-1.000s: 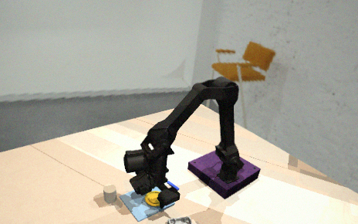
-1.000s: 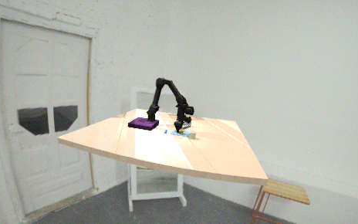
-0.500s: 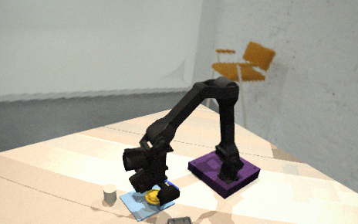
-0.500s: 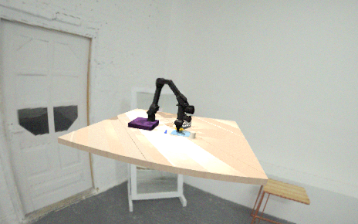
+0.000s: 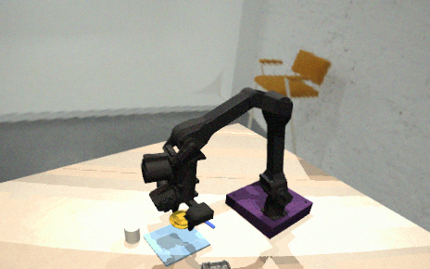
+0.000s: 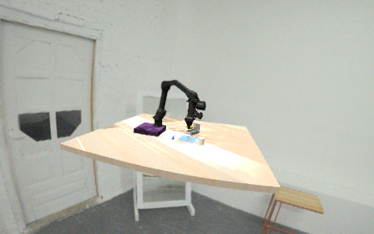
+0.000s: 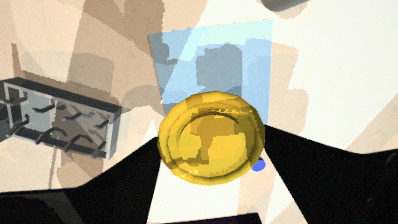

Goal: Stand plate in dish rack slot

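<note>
My gripper tip is 2 cm past the grey dish rack, 17 cm to the right of it and 6 cm above it. From my gripper tip the other things lie so: yellow plate 1 cm above; then light blue mat 1 cm ahead, 2 cm to the right, 8 cm below; then blue spoon 11 cm behind, 6 cm to the right, 8 cm below.
</note>
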